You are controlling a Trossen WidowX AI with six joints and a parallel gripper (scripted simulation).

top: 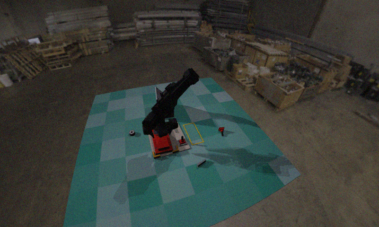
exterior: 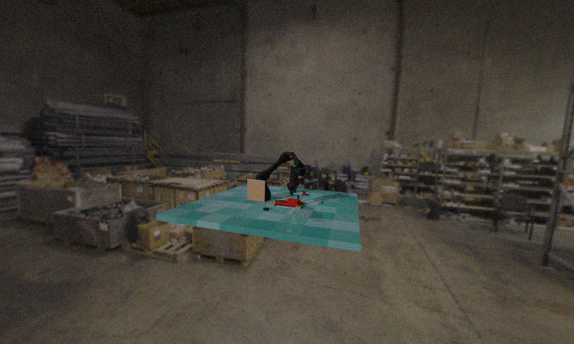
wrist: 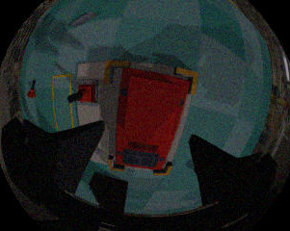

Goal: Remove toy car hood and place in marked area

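Now: gripper tip 6 cm above the red hood. The rest, counted from my gripper tip: dark wheel: 17 cm behind, 17 cm to the right, 9 cm below.
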